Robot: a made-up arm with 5 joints.
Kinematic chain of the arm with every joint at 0, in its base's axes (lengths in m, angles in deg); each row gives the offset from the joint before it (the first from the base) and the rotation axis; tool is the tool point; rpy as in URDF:
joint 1: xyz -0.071 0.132 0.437 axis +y
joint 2: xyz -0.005 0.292 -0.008 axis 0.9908 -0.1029 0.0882
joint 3: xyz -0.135 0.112 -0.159 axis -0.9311 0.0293 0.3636
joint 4: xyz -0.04 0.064 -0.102 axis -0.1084 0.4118 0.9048
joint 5: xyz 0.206 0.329 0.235 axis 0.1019 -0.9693 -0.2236
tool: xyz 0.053 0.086 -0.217 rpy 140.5 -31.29 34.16
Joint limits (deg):
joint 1: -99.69..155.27
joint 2: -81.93..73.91
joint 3: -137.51..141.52
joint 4: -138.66..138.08
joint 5: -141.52..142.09
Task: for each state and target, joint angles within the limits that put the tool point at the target. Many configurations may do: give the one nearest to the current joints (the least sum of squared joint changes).
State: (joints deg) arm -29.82 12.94 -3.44 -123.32 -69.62
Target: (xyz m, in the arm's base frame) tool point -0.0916 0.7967 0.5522
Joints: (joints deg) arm -16.86 29.99 19.08 -80.12 -77.25
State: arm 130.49 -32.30 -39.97 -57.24 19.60
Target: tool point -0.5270 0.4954 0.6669
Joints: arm 145.19 -62.02 -7.02 -24.71 8.62
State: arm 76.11 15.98 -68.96 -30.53 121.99
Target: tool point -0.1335 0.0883 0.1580
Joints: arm 41.87 17.73 -102.35 -26.25 101.57
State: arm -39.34 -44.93 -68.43 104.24 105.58
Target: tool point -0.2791 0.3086 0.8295
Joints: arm -28.30 -14.38 -107.97 59.80 121.26
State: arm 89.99 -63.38 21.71 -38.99 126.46
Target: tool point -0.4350 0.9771 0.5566
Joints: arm 112.64 -24.30 44.82 -11.47 139.81
